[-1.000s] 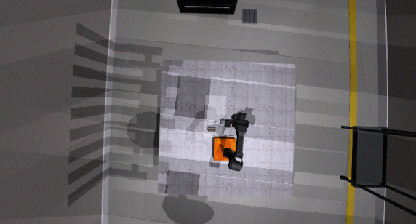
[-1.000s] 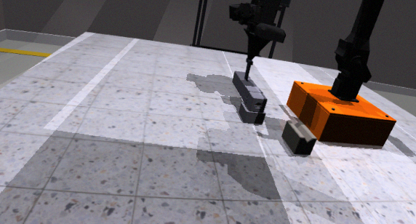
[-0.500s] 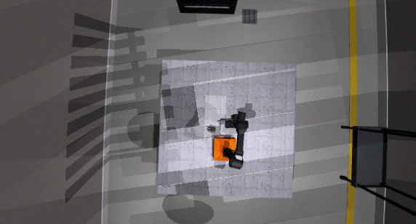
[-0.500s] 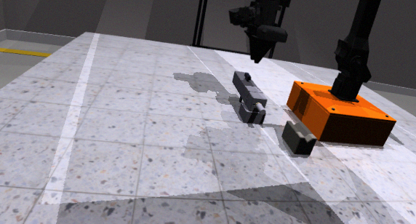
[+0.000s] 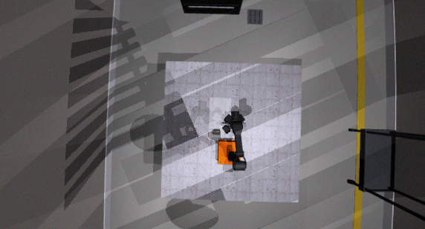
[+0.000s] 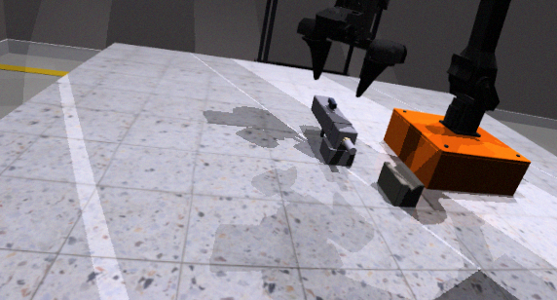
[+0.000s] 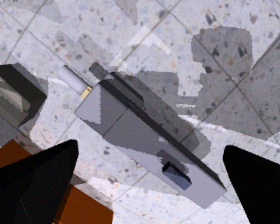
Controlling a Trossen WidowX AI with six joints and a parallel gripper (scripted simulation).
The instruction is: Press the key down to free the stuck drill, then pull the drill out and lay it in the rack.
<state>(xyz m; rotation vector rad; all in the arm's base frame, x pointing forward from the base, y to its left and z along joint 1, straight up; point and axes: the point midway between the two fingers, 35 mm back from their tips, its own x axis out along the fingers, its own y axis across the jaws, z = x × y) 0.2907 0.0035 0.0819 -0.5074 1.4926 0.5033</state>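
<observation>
Now: gripper tip 8 cm above the drill, 2 cm to the right of it and 2 cm past it. Round my gripper tip: key: 7 cm below, 6 cm to the right, 2 cm behind; then block housing: 8 cm below, 3 cm to the right, 2 cm behind; then rack: 13 cm to the left, 11 cm below, 9 cm behind.
</observation>
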